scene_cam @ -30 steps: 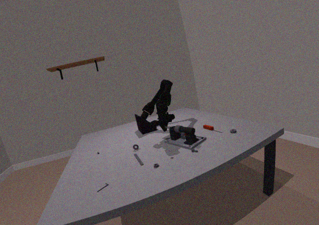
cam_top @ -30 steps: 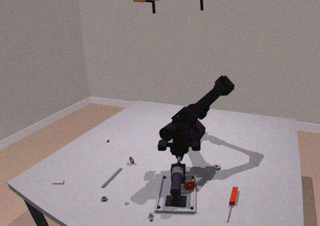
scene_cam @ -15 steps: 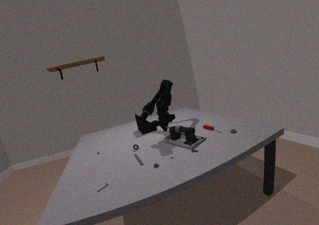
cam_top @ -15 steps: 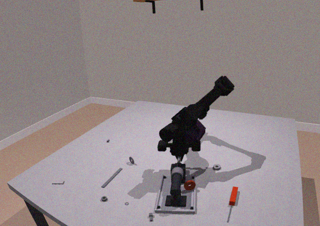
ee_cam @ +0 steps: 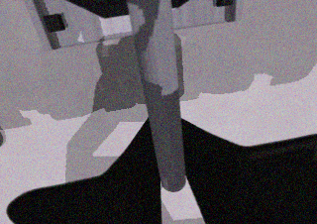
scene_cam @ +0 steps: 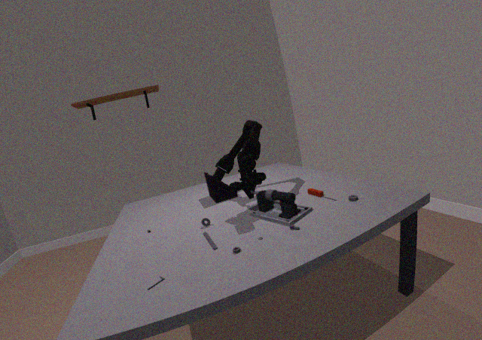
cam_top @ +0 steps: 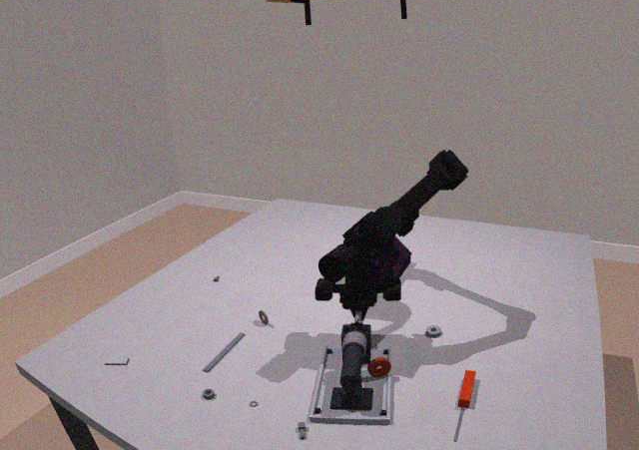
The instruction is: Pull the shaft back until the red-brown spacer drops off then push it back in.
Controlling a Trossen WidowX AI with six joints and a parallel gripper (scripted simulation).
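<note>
Right now my gripper tip is 70 mm short of the grey shaft, 30 mm below it and 20 mm to the right of it. From my gripper tip the other things lie so: flat metal bar 280 mm to the right, 150 mm ahead, 40 mm below; then small bolt 330 mm ahead, 40 mm below, 10 mm to the right; then light grey spacer 140 mm ahead, 30 mm to the left, 30 mm above.
</note>
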